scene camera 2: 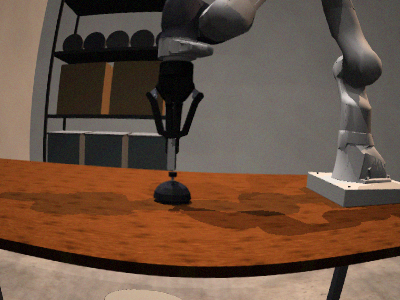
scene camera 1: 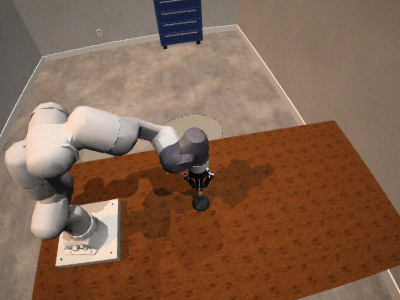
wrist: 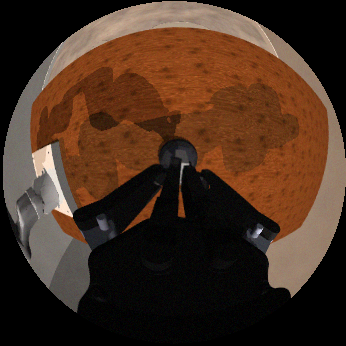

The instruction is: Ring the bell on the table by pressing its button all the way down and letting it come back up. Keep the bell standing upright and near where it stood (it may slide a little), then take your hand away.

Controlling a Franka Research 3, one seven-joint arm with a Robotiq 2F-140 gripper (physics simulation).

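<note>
The dark, domed bell (scene camera 1: 201, 204) (scene camera 2: 172, 193) (wrist: 173, 147) stands upright on the brown wooden table (scene camera 1: 310, 200) (scene camera 2: 115, 240) (wrist: 200, 60). Its small black button (scene camera 2: 172, 175) sticks up from the top of the dome in scene camera 2. My gripper (scene camera 1: 200, 192) (scene camera 2: 171, 167) (wrist: 179, 157) is shut with nothing between its fingers and points straight down over the bell. Its pale fingertips end right at the top of the button; whether they touch it or hang a hair above, I cannot tell. In the wrist view the fingers hide the button and part of the dome.
The arm's white base plate (scene camera 1: 112, 230) (scene camera 2: 325, 190) (wrist: 62, 185) sits at one end of the table. A black shelf rack (scene camera 2: 48, 90) with boxes stands behind the table. A blue drawer cabinet (scene camera 1: 180, 22) stands on the floor by the far wall.
</note>
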